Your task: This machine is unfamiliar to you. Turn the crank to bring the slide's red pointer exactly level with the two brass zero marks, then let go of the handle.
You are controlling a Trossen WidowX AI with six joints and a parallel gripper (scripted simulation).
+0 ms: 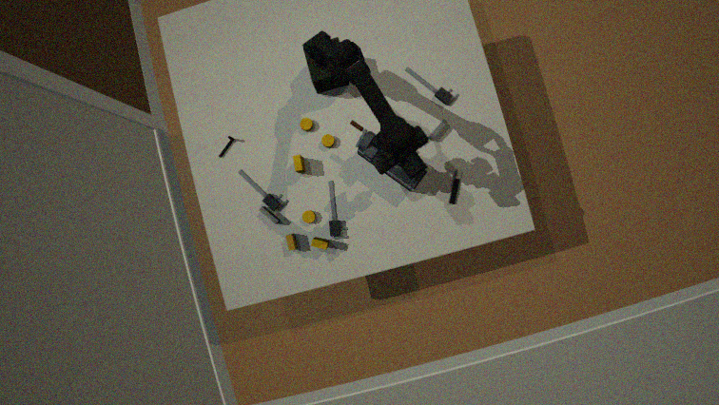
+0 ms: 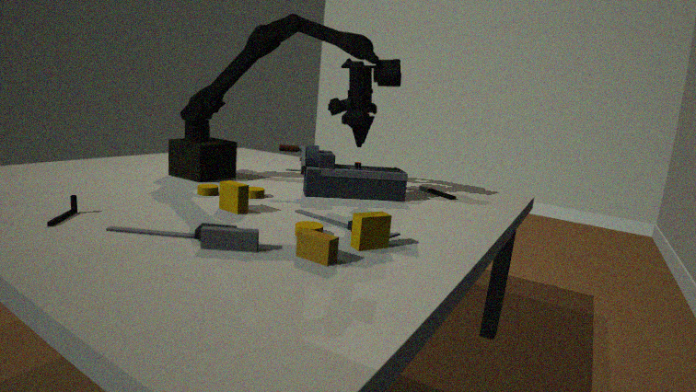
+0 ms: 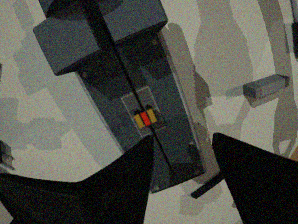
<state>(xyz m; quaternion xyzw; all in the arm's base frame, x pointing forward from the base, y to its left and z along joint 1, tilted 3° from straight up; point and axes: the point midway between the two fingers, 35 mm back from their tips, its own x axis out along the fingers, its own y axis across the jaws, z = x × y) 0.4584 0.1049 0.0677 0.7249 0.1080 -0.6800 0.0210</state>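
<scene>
Now: the slide 50 mm below my gripper tip, 20 mm to the right of it and 10 mm ahead of it. Round my gripper tip: black l-shaped key: 590 mm to the right, 350 mm behind, 120 mm below; then black bar: 180 mm to the left, 180 mm ahead, 130 mm below; then brown crank handle: 160 mm behind, 100 mm to the right, 20 mm below.
</scene>
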